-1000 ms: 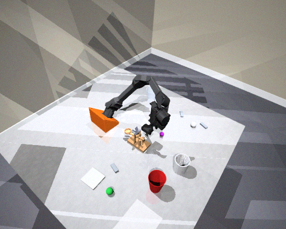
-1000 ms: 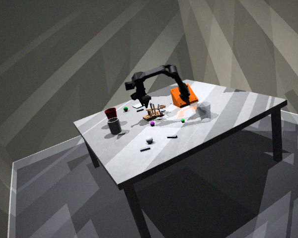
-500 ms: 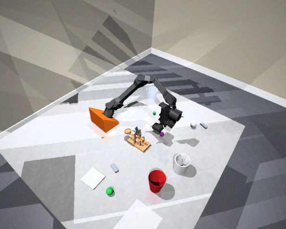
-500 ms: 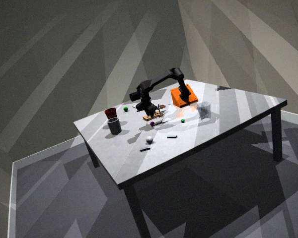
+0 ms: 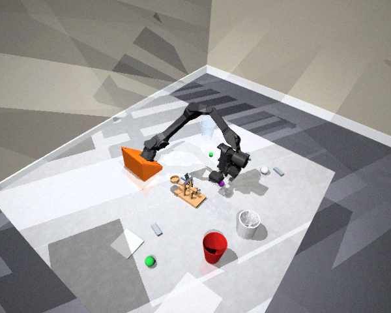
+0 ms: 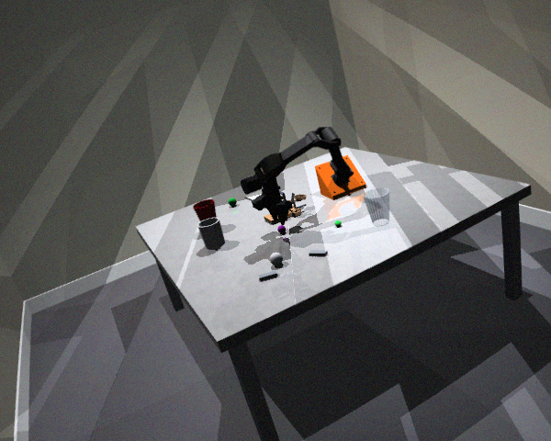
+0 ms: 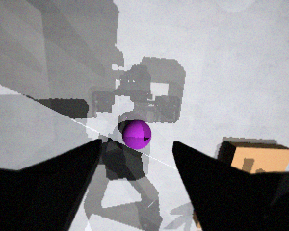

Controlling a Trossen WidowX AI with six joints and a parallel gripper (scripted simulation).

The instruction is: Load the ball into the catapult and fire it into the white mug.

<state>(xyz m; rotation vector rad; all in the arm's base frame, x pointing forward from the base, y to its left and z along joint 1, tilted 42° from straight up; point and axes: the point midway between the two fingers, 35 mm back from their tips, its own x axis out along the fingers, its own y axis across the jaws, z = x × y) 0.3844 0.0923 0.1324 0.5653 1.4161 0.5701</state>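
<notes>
My gripper tip is now 30 mm above the purple ball. Round my gripper tip: white ball 230 mm to the left, 130 mm ahead, 20 mm below; white mug 240 mm ahead, 150 mm to the right, 20 mm below; catapult 140 mm to the right, 120 mm behind, 10 mm above.
</notes>
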